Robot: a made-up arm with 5 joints.
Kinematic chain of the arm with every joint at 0, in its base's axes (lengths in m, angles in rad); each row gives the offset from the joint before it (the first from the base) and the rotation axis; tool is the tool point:
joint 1: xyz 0 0 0.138 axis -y
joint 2: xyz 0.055 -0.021 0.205 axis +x
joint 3: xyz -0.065 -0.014 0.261 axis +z
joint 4: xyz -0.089 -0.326 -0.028 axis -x
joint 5: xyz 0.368 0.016 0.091 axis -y
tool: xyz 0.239 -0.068 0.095
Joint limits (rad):
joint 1: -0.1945..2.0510
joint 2: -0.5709..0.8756
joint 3: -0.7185..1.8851
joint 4: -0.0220..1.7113
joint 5: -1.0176..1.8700
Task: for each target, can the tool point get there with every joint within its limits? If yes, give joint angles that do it. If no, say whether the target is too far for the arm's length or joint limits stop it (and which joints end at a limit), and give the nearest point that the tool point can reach.
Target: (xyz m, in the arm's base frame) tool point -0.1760 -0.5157 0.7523
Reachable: yes | joints 0.8002 0.2185 -0.5109 0.7905 0.3045
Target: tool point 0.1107 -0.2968 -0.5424
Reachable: no: joint limits stop it (at a limit: joint 1, joint 2, joint 4, joint 5) | nearest point 0.1381 -0.5363 -0.0404 | short by 0.557 m
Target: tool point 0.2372 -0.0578 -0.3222
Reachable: no: joint limits stop it (at a limit: joint 1, joint 2, joint 4, joint 5) | nearest point 0.3171 -0.4835 -0.0111 | short by 0.533 m
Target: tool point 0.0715 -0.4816 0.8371
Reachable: yes | joints 0.3175 -0.3280 -0.4715 0.6694 -0.7405
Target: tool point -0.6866 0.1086 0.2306
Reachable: yes | joints 1.5460 0.4087 1.3703 1.2430 0.9702
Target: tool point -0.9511 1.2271 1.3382
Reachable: no: too far | nearest point -0.4741 0.4996 0.7363 | short by 1.058 m
